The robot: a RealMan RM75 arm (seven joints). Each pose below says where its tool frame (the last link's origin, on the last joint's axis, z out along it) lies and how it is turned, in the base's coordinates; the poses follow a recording.
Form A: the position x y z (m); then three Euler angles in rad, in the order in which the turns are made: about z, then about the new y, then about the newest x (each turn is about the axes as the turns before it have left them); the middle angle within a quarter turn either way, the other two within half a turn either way.
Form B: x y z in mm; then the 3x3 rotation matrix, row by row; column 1 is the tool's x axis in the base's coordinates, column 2 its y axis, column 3 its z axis. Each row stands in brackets. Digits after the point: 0 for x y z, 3 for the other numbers.
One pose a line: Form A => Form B
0.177, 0.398, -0.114, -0.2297, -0.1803, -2.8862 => [177, 398, -114], [[0.958, -0.176, 0.226], [-0.224, -0.952, 0.206], [0.179, -0.249, -0.952]]
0.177, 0.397, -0.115, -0.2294, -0.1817, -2.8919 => [177, 397, -115], [[0.958, -0.177, 0.227], [-0.224, -0.954, 0.201], [0.181, -0.243, -0.953]]
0.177, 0.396, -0.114, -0.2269, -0.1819, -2.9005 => [177, 396, -114], [[0.958, -0.176, 0.225], [-0.221, -0.956, 0.193], [0.181, -0.235, -0.955]]
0.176, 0.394, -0.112, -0.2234, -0.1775, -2.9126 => [176, 394, -112], [[0.960, -0.177, 0.218], [-0.218, -0.959, 0.183], [0.177, -0.223, -0.959]]
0.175, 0.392, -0.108, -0.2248, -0.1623, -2.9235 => [175, 392, -108], [[0.962, -0.184, 0.202], [-0.220, -0.960, 0.176], [0.162, -0.214, -0.963]]
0.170, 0.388, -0.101, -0.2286, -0.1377, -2.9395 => [170, 388, -101], [[0.965, -0.195, 0.176], [-0.224, -0.960, 0.165], [0.137, -0.199, -0.970]]
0.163, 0.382, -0.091, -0.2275, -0.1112, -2.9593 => [163, 382, -91], [[0.968, -0.202, 0.147], [-0.224, -0.963, 0.152], [0.111, -0.180, -0.977]]
